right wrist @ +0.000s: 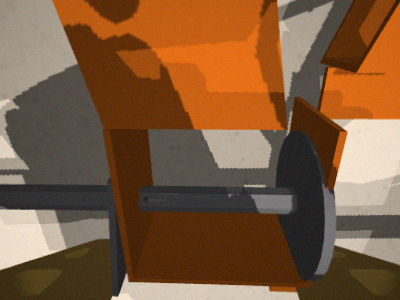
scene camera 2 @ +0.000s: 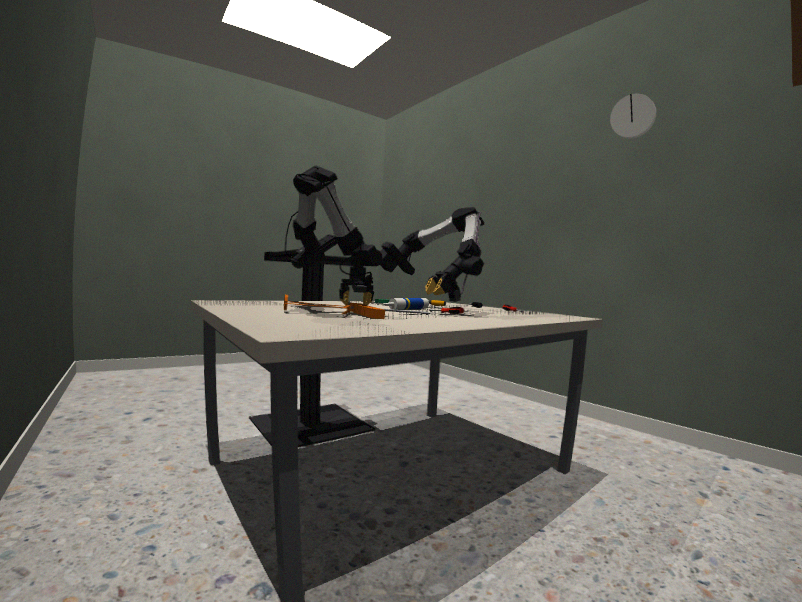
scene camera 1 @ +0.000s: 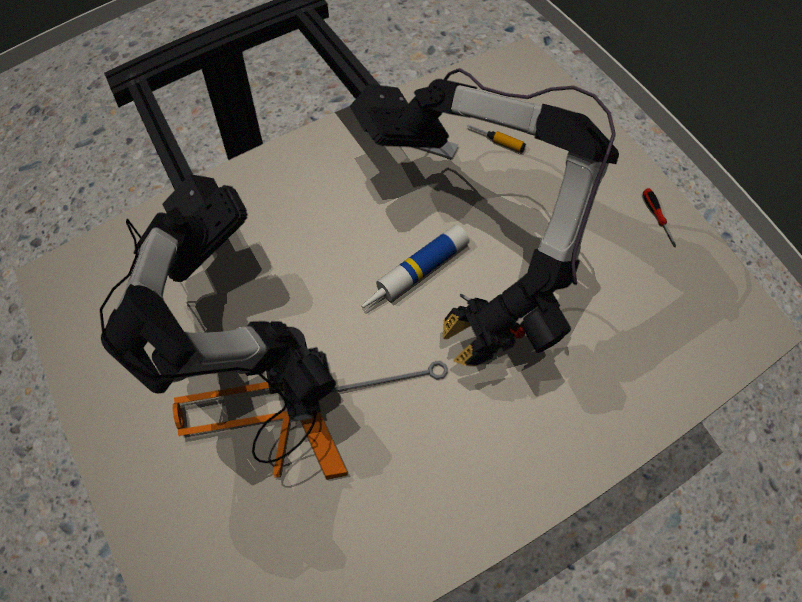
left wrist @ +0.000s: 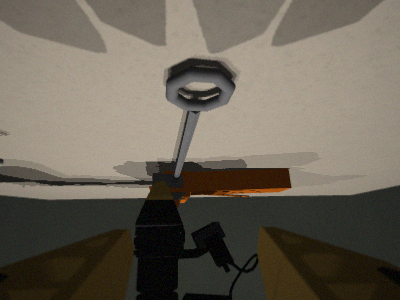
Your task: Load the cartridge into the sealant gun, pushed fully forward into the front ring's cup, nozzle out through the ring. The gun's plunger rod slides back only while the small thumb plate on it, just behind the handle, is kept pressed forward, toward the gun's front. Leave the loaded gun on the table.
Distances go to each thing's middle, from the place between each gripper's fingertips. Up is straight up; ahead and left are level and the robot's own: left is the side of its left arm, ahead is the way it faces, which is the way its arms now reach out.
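From my left hand: plunger rod [right wrist: 306, 209] 50 mm behind, 160 mm to the right, 70 mm below; thumb plate [right wrist: 118, 269] 90 mm behind, 250 mm to the right, 70 mm below. Cartridge [scene camera 1: 413, 269]: my left gripper [scene camera 1: 449, 349] 210 mm past it, 60 mm above it, 60 mm to the right of it.
From my right hand: plunger rod 110 mm to the left, 60 mm ahead, 20 mm below; cartridge 330 mm to the left, 90 mm behind, 10 mm below; thumb plate 20 mm to the left, 20 mm ahead, 10 mm below.
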